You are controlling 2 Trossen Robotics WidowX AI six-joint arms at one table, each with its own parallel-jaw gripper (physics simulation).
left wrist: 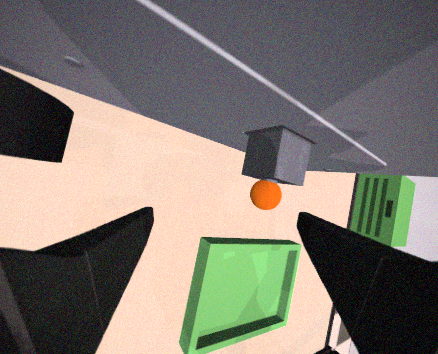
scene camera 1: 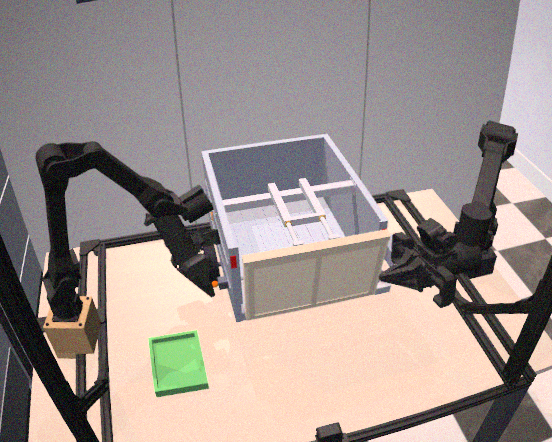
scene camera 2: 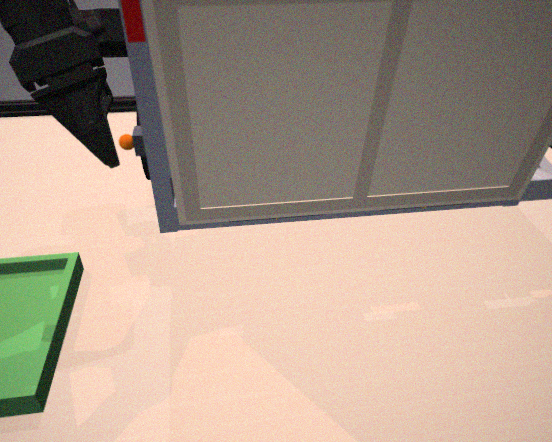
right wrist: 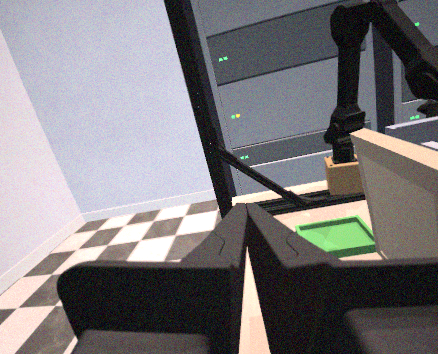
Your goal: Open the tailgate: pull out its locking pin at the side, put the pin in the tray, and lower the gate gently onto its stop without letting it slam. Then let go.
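Frame: origin at the left arm's base, x ahead, y left, z up, level; centimetres.
Seen in the pictures: left gripper, fingertip midpoint: (left wrist: 226,216) (scene camera 1: 208,293) (scene camera 2: 113,165); right gripper, fingertip midpoint: (scene camera 1: 379,277) (right wrist: 244,211); left arm's base, origin of the base link: (scene camera 1: 67,311) (right wrist: 343,159).
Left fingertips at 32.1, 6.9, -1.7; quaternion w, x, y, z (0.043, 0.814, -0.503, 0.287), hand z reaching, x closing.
Note:
Offsets run from my left fingertips to a thing's middle, as dx, dy, dz. "pt": to the spot under its first point. Level surfaces: height alone.
The tailgate (scene camera 1: 316,280) (scene camera 2: 280,105) (right wrist: 400,200) stands upright, closed across the front of the truck bed. The locking pin's orange ball head {+1.7, +0.2, +2.5} (scene camera 1: 214,283) (scene camera 2: 126,142) (left wrist: 266,195) sticks out of a grey block {pt +3.1, +1.5, +3.6} (left wrist: 277,155) at the bed's side, left in scene camera 1. The green tray {-7.4, -13.6, -8.1} (scene camera 1: 178,362) (scene camera 2: 25,330) (left wrist: 245,290) (right wrist: 336,235) holds nothing. My left gripper (left wrist: 226,216) is open; in its wrist view the ball shows between the fingertips, nearer the right finger. Whether the fingers stand level with it is unclear. My right gripper (right wrist: 244,211) is shut and empty, beside the gate's right edge in scene camera 1.
The grey-blue truck bed {pt +2.9, +11.0, +18.8} (scene camera 1: 215,195) with a white inner frame {pt +21.5, +0.3, +19.4} (scene camera 1: 305,218) stands on the table {dz -9.2} (scene camera 1: 300,370). Its side wall is close to the left gripper. Black frame rails (scene camera 1: 103,300) edge the table. The tray lies in front of the left gripper.

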